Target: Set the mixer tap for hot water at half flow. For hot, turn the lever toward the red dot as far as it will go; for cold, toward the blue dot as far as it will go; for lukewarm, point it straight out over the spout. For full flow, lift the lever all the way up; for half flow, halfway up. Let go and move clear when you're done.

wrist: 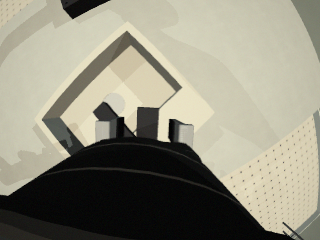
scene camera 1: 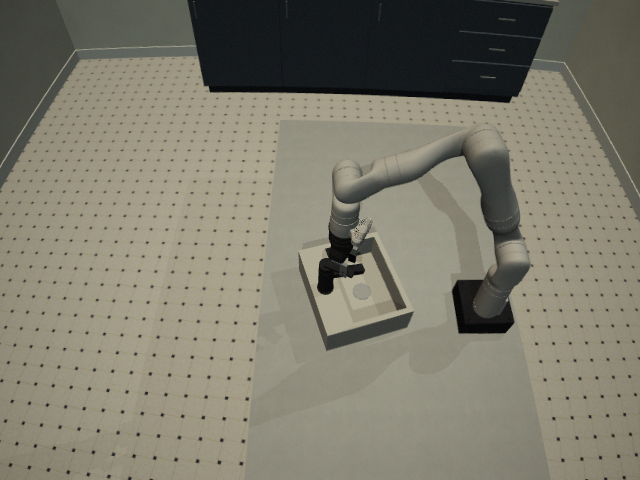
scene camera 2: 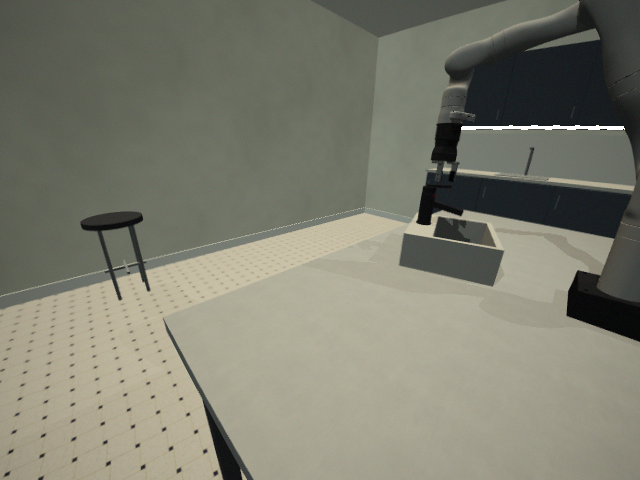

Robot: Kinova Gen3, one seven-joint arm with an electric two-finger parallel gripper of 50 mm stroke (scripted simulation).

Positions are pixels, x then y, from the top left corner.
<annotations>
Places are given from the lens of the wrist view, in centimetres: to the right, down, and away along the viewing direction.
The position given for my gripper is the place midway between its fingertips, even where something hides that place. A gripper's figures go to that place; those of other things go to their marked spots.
my gripper (wrist: 146,127): -1, 1, 19
black mixer tap (wrist: 103,112): -9, -2, 28
square sink basin (wrist: 126,70): -8, -14, 44
The marked spots on the black mixer tap and the square sink basin are 20 cm apart.
</annotations>
